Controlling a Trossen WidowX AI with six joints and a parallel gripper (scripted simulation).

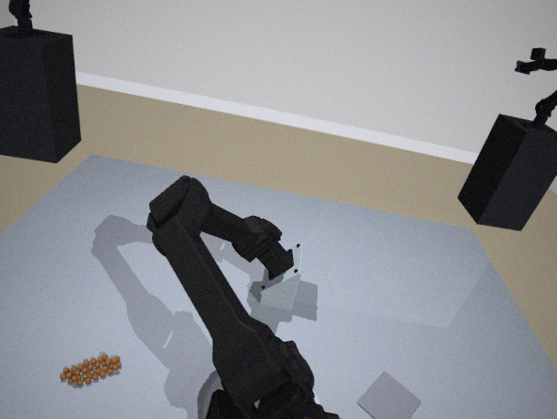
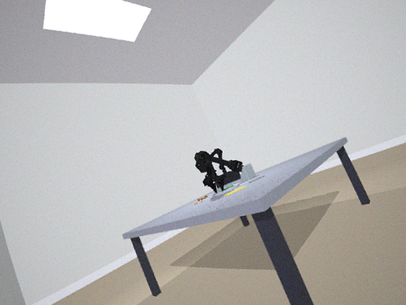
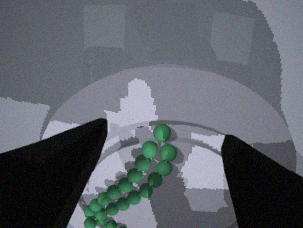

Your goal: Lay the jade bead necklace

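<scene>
Right now the round bead board is 6 cm behind my gripper tip and 1 cm below it. Also, from my gripper tip: yellow strip (22 cm to the left, 13 cm ahead, 1 cm below); flat grey square (23 cm to the left, 11 cm behind, 1 cm below).
</scene>
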